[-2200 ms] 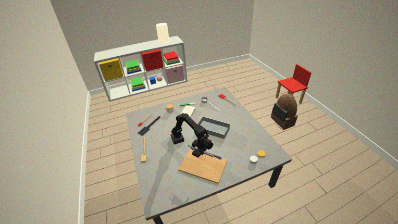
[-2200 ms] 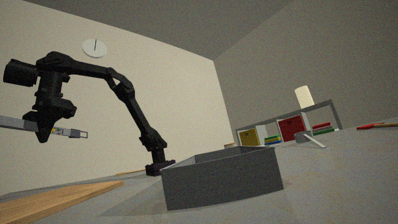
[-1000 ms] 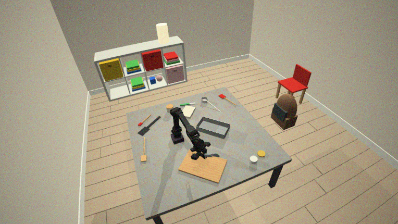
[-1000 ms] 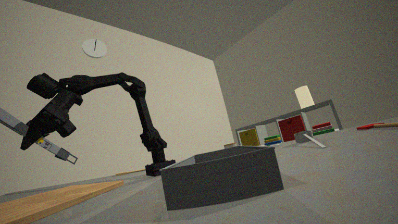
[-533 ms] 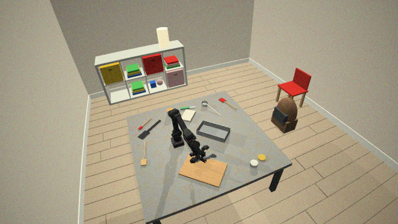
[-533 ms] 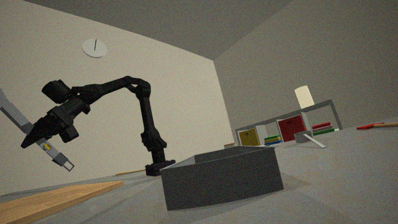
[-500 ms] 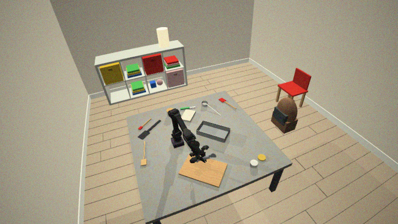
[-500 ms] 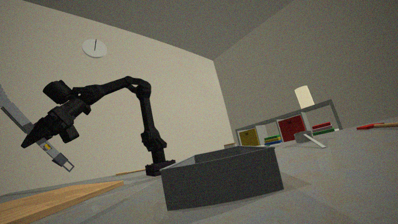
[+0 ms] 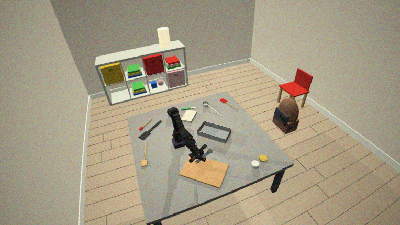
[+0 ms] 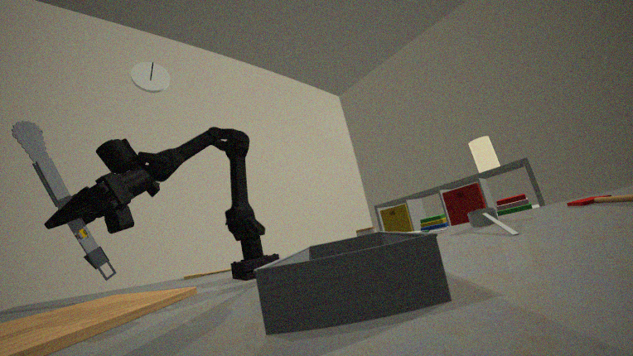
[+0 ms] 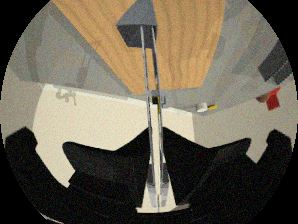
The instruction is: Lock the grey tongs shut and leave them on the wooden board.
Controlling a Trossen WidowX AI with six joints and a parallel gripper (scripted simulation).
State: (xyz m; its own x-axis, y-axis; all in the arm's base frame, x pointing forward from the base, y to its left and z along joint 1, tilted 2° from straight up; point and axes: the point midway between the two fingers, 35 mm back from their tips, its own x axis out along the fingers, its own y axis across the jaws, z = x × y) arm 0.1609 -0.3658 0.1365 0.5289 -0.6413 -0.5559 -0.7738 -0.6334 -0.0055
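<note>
Now: gripper tip 150 mm above the wooden board, 30 mm to the right of it and 10 mm past it. From my gripper tip the other things lie so: grey roasting tin (430 mm to the left, 190 mm ahead, 130 mm below); then yellow disc (520 mm ahead, 150 mm below, 10 mm to the left); then white puck (420 mm ahead, 140 mm below, 40 mm to the right).
</note>
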